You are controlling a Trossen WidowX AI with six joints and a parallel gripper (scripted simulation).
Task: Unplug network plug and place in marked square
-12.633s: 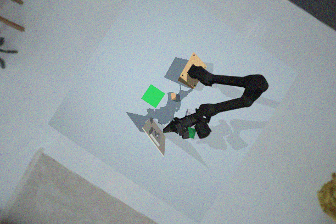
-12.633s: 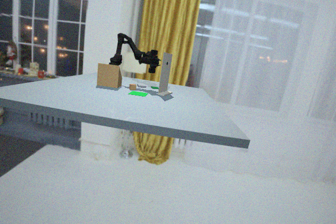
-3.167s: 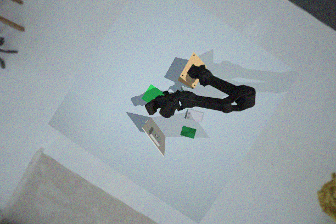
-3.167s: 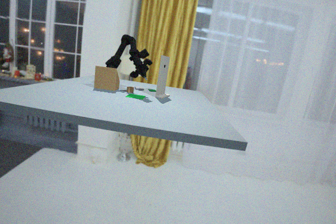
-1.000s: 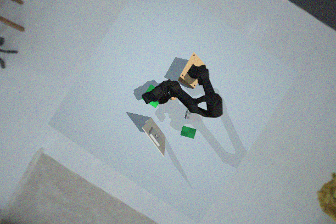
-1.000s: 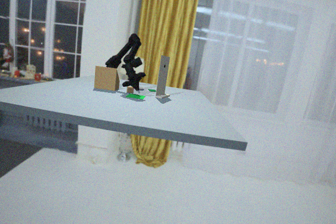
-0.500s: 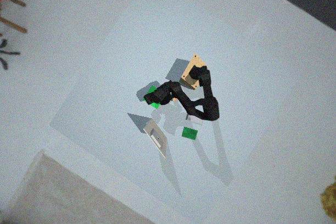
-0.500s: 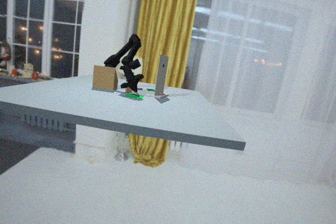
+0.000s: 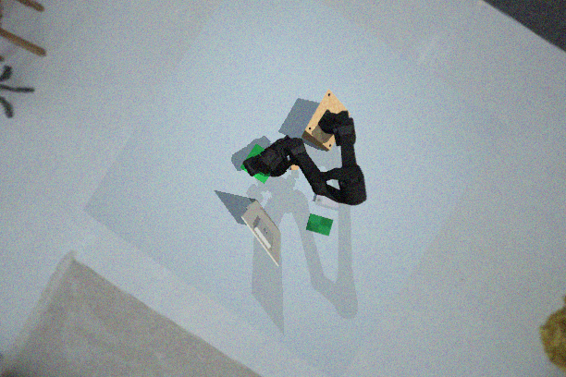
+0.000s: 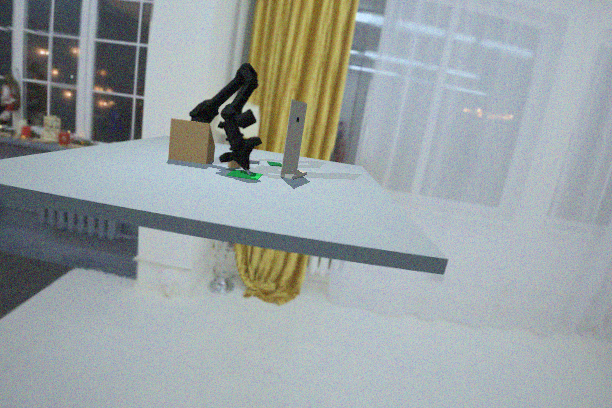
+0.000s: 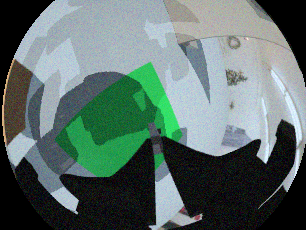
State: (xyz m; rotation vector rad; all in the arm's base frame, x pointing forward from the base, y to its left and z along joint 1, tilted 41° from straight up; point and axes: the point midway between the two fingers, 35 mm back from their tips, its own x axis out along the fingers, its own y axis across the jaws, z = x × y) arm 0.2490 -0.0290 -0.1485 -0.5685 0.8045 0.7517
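Now: gripper tip 10 mm short of the plug. Also, from my gripper tip: grey upright panel: 160 mm ahead, 150 mm to the left, 120 mm above; then green marked square: 20 mm below, 10 mm behind; then tan cube: 120 mm to the left, 80 mm behind.
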